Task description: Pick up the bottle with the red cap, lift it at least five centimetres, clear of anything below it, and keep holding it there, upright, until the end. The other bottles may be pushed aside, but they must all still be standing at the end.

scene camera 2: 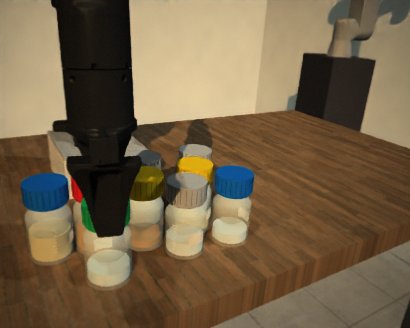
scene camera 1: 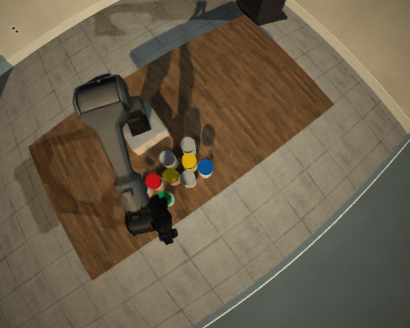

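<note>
The red-capped bottle (scene camera 1: pixel 153 181) (scene camera 2: pixel 77 191) stands upright on the table among the others. In the scene camera 2 view its right side is hidden behind the gripper. My gripper (scene camera 1: pixel 161 210) (scene camera 2: pixel 109 233) points down at the green-capped bottle (scene camera 1: pixel 166 198) (scene camera 2: pixel 109 267). In the scene camera 2 view a fingertip covers the middle of the green cap, with green showing on both sides. The gap between the fingers is hidden, so I cannot tell whether they are open or shut. A blue-capped bottle (scene camera 2: pixel 45 192) stands left of the red one.
An olive-capped bottle (scene camera 1: pixel 170 176) (scene camera 2: pixel 148 184) stands right of the red one. Beyond it stand bottles with grey (scene camera 1: pixel 188 178) (scene camera 2: pixel 186 190), yellow (scene camera 1: pixel 189 161) (scene camera 2: pixel 195 167) and blue (scene camera 1: pixel 205 167) (scene camera 2: pixel 233 182) caps, and two more grey caps behind. The table edge is near the green-capped bottle.
</note>
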